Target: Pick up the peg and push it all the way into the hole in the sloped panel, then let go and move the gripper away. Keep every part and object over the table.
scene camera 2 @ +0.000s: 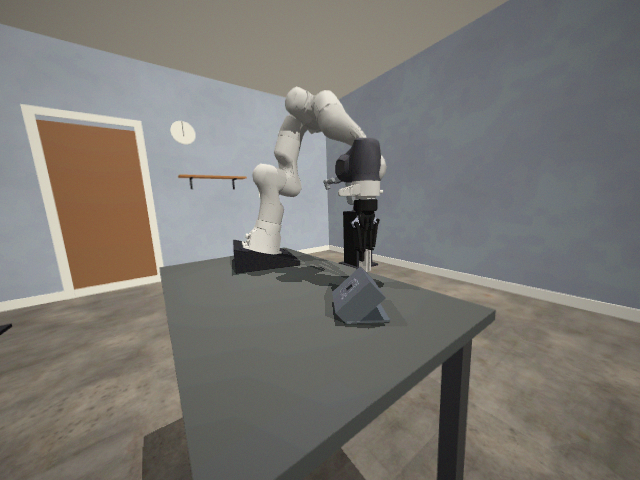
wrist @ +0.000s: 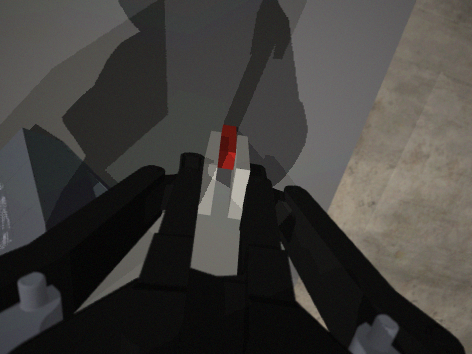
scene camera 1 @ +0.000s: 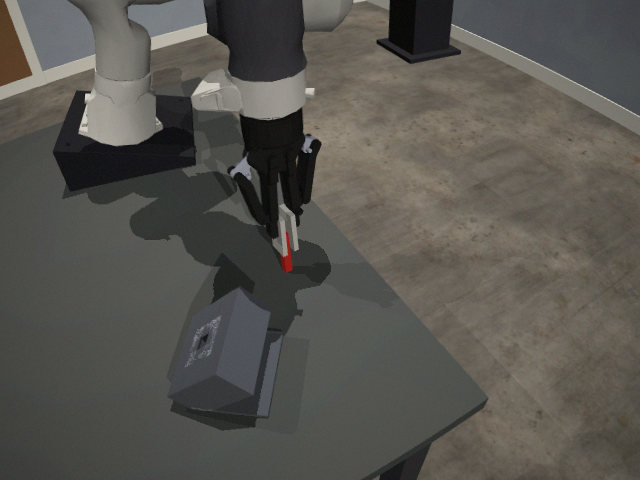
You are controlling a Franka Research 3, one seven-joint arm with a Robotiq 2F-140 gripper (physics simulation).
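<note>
The red peg (scene camera 1: 286, 263) (wrist: 228, 160) stands roughly upright, with its lower end at or very near the table top. My gripper (scene camera 1: 288, 242) (scene camera 2: 367, 260) (wrist: 226, 152) points down and is shut on the peg, with one pale fingertip pad on each side. The pads hide the peg's upper part in scene camera 1. The grey sloped panel (scene camera 1: 183, 377) (scene camera 2: 341, 304) stands apart from the peg, nearer scene camera 1. Its dark hole (scene camera 1: 203, 339) (scene camera 2: 349, 285) shows in the tilted face. Part of the panel block also shows at the left of the wrist view.
The table (scene camera 1: 361, 392) (scene camera 2: 248, 372) has its right edge close beside the gripper, with floor beyond. The arm's black base block (scene camera 1: 124, 167) (scene camera 2: 263, 261) stands at the back left. A black pedestal (scene camera 1: 418, 31) stands on the floor behind.
</note>
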